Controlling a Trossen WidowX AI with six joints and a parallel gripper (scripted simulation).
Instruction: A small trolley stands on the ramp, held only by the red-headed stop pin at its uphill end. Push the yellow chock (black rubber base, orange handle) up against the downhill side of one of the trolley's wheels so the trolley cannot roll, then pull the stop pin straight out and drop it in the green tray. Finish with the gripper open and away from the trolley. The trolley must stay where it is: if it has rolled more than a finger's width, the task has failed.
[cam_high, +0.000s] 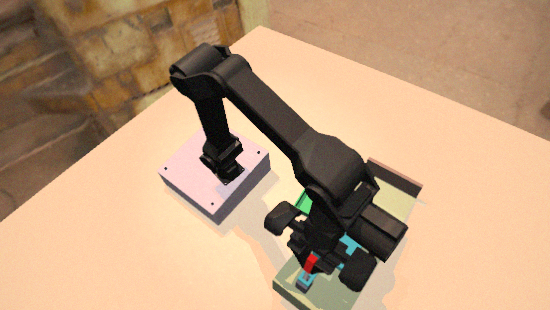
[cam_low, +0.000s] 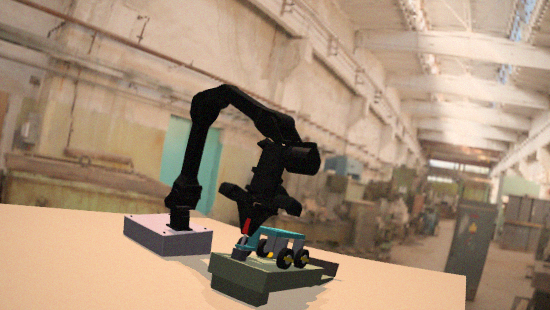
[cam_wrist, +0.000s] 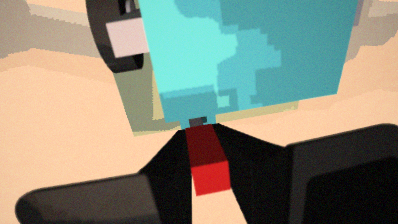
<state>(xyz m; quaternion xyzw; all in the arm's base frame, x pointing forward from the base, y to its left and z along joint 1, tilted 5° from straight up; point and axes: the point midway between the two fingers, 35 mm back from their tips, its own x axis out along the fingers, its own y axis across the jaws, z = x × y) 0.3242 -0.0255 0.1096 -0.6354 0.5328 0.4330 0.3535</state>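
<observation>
The yellow chock lies 18 cm to the left of my gripper tip, 6 cm below it and 6 cm behind it. Round my gripper tip: dark ramp lip (35 cm to the left, 12 cm below, 4 cm behind); then cyan trolley (10 cm to the left, 3 cm below); then red-headed stop pin (right at my gripper tip).
</observation>
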